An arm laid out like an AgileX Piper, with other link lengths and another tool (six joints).
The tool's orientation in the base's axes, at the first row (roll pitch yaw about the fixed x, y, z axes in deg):
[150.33 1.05 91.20]
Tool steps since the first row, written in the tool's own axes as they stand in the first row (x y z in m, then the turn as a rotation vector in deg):
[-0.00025 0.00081 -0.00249 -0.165 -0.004 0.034]
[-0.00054 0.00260 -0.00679 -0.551 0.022 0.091]
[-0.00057 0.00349 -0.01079 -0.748 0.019 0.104]
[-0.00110 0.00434 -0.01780 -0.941 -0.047 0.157]
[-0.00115 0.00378 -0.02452 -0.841 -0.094 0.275]
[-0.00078 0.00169 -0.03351 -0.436 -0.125 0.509]
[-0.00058 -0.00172 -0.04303 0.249 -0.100 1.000]
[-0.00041 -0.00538 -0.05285 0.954 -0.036 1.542]
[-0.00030 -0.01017 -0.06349 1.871 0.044 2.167]
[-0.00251 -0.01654 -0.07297 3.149 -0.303 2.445]
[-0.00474 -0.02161 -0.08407 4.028 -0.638 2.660]
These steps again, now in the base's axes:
[-0.00052 -0.00021 0.00257 0.017 -0.165 -0.028]
[-0.00109 -0.00043 0.00720 0.076 -0.551 -0.058]
[-0.00230 -0.00041 0.01111 0.084 -0.748 -0.067]
[-0.00502 -0.00088 0.01763 0.057 -0.943 -0.142]
[-0.00884 -0.00091 0.02319 0.072 -0.845 -0.270]
[-0.01511 -0.00055 0.02996 0.153 -0.442 -0.496]
[-0.02279 -0.00039 0.03654 0.403 0.241 -0.923]
[-0.03084 -0.00026 0.04326 0.712 0.944 -1.375]
[-0.04027 -0.00022 0.05013 1.072 1.859 -1.895]
[-0.05045 -0.00255 0.05525 0.882 3.126 -2.332]
[-0.06030 -0.00486 0.06243 0.679 3.994 -2.700]

